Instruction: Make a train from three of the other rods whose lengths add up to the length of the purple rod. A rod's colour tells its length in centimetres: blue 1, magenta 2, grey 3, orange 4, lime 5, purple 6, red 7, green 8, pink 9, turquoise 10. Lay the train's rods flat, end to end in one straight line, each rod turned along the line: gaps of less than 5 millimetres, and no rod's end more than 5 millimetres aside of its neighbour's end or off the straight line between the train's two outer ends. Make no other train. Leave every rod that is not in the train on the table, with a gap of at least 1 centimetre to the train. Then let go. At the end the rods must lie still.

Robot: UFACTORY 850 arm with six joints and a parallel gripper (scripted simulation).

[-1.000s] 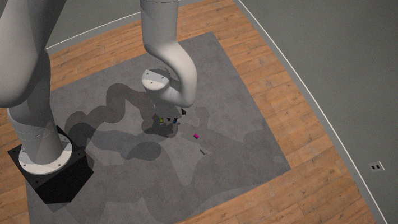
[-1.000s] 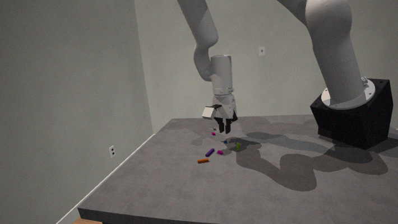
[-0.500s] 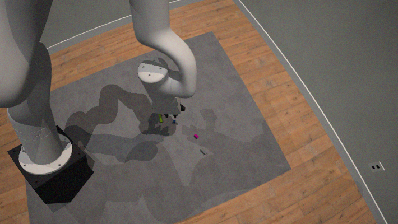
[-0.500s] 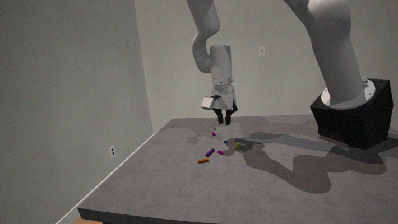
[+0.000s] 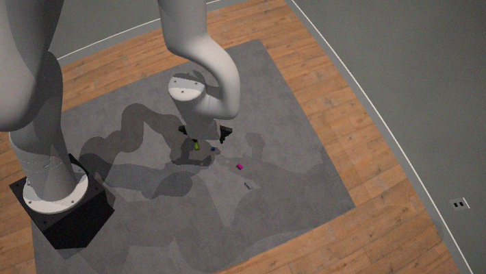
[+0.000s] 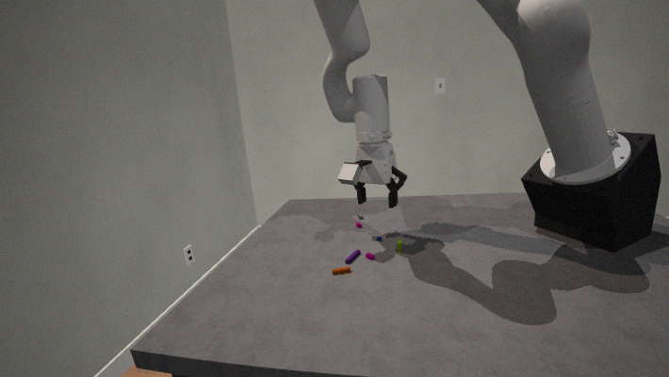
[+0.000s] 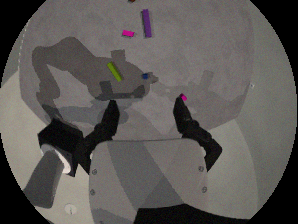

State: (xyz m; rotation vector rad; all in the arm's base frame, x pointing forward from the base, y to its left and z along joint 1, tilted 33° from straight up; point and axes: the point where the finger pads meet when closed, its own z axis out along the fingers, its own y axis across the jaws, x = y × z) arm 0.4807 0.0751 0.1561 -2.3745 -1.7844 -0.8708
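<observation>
The purple rod lies 12 cm to the left of my hand, 11 cm below it and 3 cm ahead of it. Also, from my hand: blue rod 11 cm below; lime rod 11 cm below, 6 cm behind, 3 cm to the left; orange rod 19 cm to the left, 11 cm below, 3 cm ahead.
</observation>
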